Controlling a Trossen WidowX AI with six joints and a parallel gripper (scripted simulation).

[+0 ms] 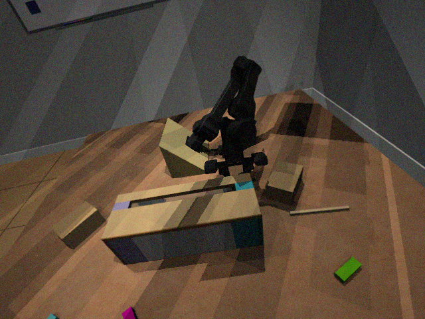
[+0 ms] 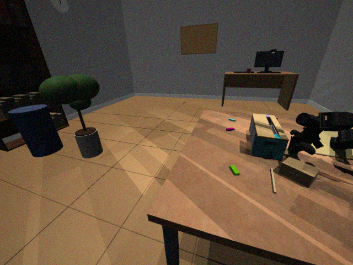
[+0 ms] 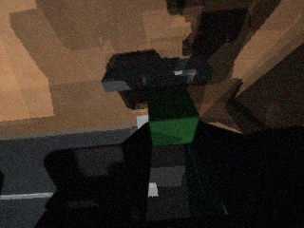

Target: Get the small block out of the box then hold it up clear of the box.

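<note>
My gripper tip is 2 cm past the small green block and 1 cm below it. From my gripper tip the other things lie so: long box: 15 cm to the right, 8 cm ahead, 2 cm above; then thin stick: 22 cm to the left, 9 cm ahead, 3 cm below.
</note>
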